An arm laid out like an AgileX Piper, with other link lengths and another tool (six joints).
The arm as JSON. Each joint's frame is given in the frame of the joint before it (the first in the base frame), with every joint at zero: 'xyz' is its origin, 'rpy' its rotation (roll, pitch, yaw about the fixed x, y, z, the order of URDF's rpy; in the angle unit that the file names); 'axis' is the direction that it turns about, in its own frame. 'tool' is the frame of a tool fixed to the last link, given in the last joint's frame.
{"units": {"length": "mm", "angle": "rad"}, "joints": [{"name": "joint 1", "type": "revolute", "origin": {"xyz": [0.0, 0.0, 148.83], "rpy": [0.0, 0.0, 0.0]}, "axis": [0.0, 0.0, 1.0]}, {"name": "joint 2", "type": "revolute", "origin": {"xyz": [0.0, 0.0, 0.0], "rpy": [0.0, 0.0, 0.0]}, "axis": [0.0, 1.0, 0.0]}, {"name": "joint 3", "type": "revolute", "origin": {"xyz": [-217.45, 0.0, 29.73], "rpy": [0.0, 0.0, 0.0]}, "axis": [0.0, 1.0, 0.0]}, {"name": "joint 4", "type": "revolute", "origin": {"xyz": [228.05, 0.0, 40.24], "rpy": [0.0, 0.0, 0.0]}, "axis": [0.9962, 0.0, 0.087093]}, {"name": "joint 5", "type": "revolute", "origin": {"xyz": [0.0, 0.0, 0.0], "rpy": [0.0, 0.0, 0.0]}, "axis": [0.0, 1.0, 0.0]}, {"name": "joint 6", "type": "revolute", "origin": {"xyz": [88.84, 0.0, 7.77], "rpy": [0.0, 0.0, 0.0]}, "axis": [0.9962, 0.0, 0.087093]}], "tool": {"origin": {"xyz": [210.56, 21.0, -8.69], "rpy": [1.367, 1.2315, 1.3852]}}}
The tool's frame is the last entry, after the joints.
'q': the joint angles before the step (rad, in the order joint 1, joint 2, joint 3, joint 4, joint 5, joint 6). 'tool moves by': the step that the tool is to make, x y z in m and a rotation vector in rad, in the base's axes. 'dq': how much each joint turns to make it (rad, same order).
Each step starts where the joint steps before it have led.
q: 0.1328 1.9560 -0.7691 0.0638 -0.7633 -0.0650
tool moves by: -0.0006 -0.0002 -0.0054 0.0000 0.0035 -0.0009
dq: 0.0003 0.0191 0.0002 0.0004 -0.0158 0.0013
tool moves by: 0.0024 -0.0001 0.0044 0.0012 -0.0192 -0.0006
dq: -0.0004 0.0037 -0.0002 -0.0005 -0.0228 0.0002
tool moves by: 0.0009 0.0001 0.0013 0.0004 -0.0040 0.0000
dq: 0.0000 0.0002 -0.0021 -0.0001 -0.0021 0.0000
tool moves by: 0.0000 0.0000 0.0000 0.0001 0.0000 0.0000
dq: -0.0001 0.0000 0.0000 -0.0001 0.0000 0.0002
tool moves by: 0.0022 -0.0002 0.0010 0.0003 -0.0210 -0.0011
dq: 0.0004 0.0205 0.0000 0.0006 -0.0414 -0.0004
